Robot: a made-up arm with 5 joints.
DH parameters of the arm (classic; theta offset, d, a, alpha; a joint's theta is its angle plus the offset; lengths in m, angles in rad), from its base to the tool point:
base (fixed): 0 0.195 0 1.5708
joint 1: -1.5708 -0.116 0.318 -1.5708
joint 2: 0 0.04 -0.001 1.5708
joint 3: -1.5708 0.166 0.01 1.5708
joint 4: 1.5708 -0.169 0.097 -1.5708
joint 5: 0 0.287 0.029 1.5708
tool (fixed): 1.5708 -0.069 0 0
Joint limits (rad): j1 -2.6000..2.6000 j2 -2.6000..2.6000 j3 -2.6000..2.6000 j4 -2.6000..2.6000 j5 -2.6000..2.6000
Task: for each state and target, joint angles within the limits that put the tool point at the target. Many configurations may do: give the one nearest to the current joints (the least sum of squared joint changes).
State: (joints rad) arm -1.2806 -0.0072 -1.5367 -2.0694 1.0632
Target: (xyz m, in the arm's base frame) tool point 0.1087 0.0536 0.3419
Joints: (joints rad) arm -1.4881 -0.6972 -1.7741 -2.3481 0.9339
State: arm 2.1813 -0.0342 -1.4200 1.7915 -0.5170
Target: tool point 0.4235 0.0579 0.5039
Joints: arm 2.5957 -0.8907 -1.7592 1.4139 -0.6072
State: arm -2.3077 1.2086 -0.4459 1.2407 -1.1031
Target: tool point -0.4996 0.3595 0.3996
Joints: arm -2.3614 1.0527 -0.5159 0.9417 -1.0592
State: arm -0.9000 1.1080 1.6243 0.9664 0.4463
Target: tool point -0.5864 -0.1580 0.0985
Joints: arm -1.8021 1.8851 1.7480 0.4405 0.3495
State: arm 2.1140 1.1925 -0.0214 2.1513 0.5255
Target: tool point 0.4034 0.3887 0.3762
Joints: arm 2.1432 0.9083 0.3109 2.5043 0.5486
